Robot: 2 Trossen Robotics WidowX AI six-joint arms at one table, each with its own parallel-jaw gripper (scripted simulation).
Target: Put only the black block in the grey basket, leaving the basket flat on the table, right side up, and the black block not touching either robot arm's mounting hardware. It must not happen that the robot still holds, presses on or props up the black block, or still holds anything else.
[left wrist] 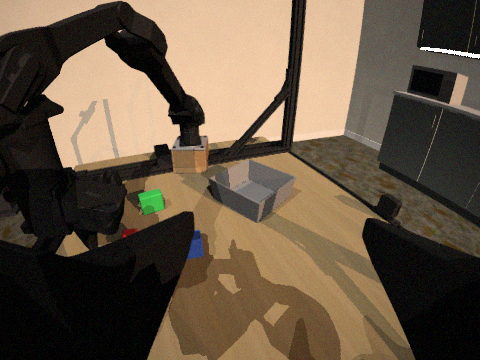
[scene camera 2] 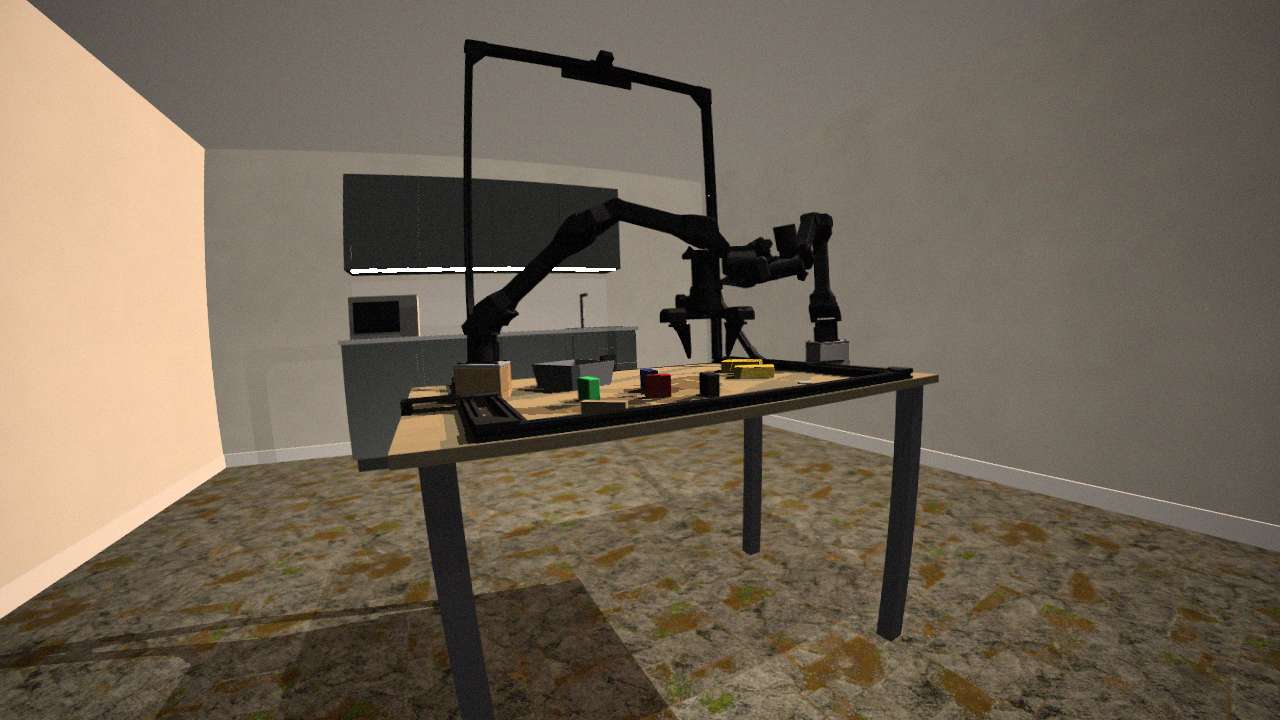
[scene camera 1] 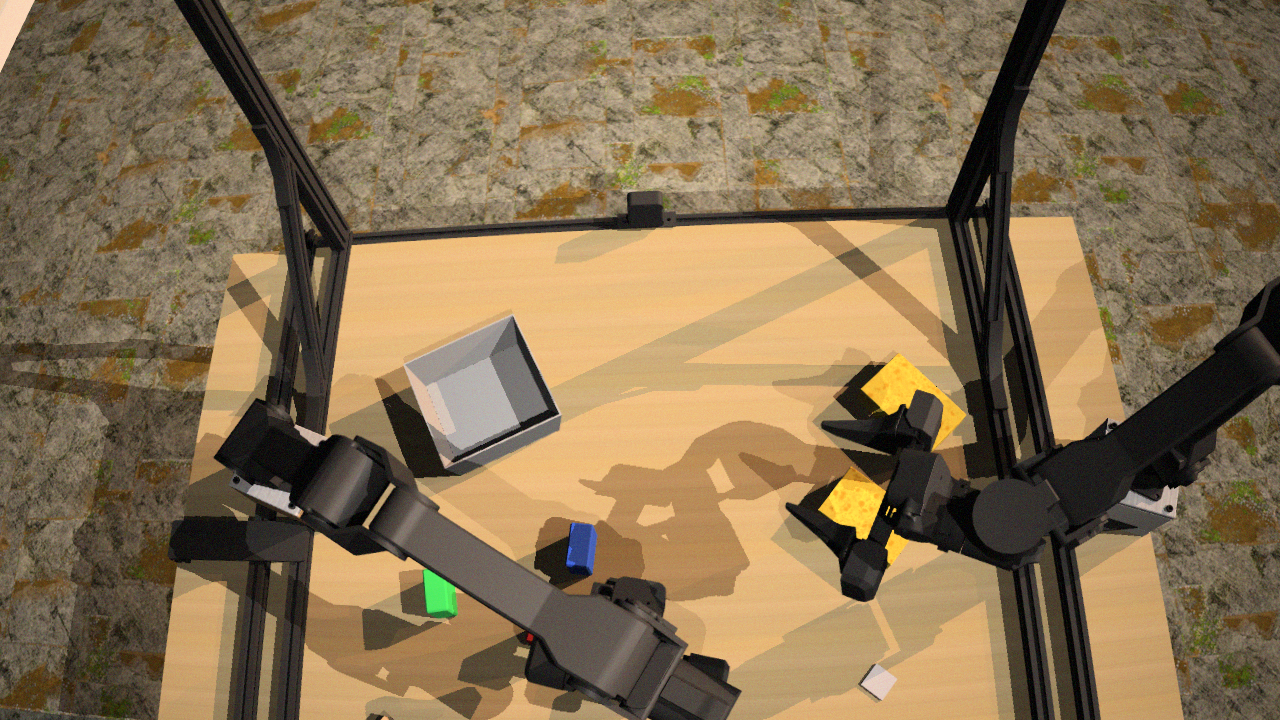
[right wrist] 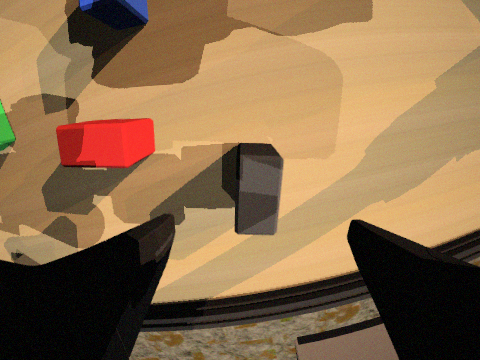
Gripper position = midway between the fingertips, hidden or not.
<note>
I see my left gripper (scene camera 1: 804, 464), my right gripper (scene camera 1: 633, 679), a grey basket (scene camera 1: 486, 386), a black block (right wrist: 259, 167) and a blue block (scene camera 1: 581, 547).
The grey basket also shows in the left wrist view (left wrist: 234, 187) and in scene camera 2 (scene camera 2: 562, 375). My left gripper shows as well in the left wrist view (left wrist: 281, 225) and in scene camera 2 (scene camera 2: 722, 280). My right gripper also shows in scene camera 2 (scene camera 2: 708, 357) and in the right wrist view (right wrist: 264, 227). The right wrist view does not show the grey basket: it is out of frame. The left wrist view misses the black block, which is hidden by my left gripper.
</note>
